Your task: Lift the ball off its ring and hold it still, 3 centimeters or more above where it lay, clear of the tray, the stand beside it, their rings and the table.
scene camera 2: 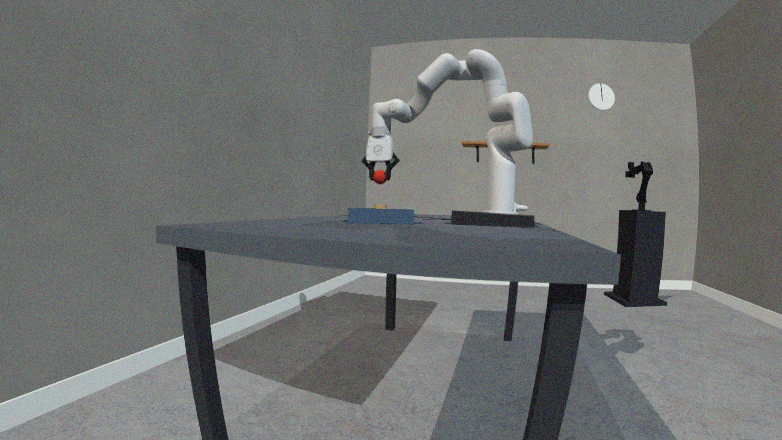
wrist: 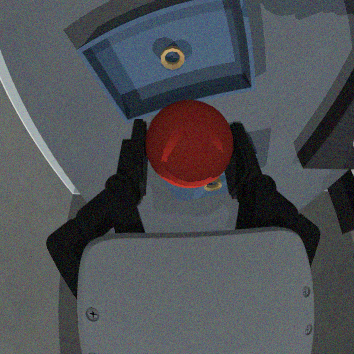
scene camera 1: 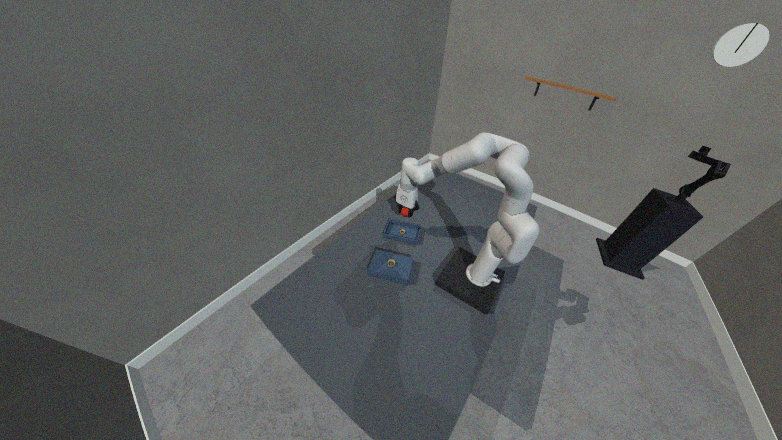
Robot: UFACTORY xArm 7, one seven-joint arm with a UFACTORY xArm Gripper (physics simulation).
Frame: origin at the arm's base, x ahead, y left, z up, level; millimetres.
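Seen in the pictures: gripper, fingertip midpoint: (scene camera 2: pixel 379 180) (wrist: pixel 186 134) (scene camera 1: pixel 405 214); arm's base at its link origin: (scene camera 2: pixel 500 214) (scene camera 1: pixel 478 275).
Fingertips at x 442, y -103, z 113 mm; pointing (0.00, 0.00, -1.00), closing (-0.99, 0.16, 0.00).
Pixels of each thing's top centre, then the offset from my fingertips to it. "spot": a spot on its surface instead.
- red ball at its top centre: (wrist: pixel 193 181) (scene camera 2: pixel 380 170) (scene camera 1: pixel 406 207) 1 mm back, 4 mm right, 39 mm up
- blue tray at a spot on its surface: (wrist: pixel 103 89) spot: 96 mm ahead, 15 mm left, 118 mm down
- tray's small gold ring at a spot on its surface: (wrist: pixel 172 58) (scene camera 1: pixel 402 233) spot: 5 mm ahead, 0 mm left, 143 mm down
The red ball (scene camera 1: pixel 405 211) (scene camera 2: pixel 379 176) (wrist: pixel 190 143) is held between the two black fingers of my gripper (scene camera 2: pixel 380 176) (wrist: pixel 186 134), which is shut on it. Ball and fingers hang in the air, well above the blue tray (scene camera 1: pixel 386 238) (wrist: pixel 103 89) and apart from it. The tray's small gold ring (scene camera 1: pixel 402 231) (wrist: pixel 172 58) is bare. The blue stand (scene camera 1: pixel 401 273) (scene camera 2: pixel 381 216) is nearer scene camera 1, with its own gold ring (scene camera 1: pixel 391 263) (scene camera 2: pixel 380 206) (wrist: pixel 213 186) on top, also bare. In the wrist view the ball covers part of the stand.
The arm's black base plate (scene camera 1: pixel 464 295) (scene camera 2: pixel 492 218) sits on the grey table (scene camera 1: pixel 328 311) (scene camera 2: pixel 382 257), to the right of the tray and the stand. A black pedestal (scene camera 1: pixel 650 232) (scene camera 2: pixel 640 257) with a small black arm stands on the floor beyond the table. A wooden shelf (scene camera 1: pixel 568 88) is on the wall.
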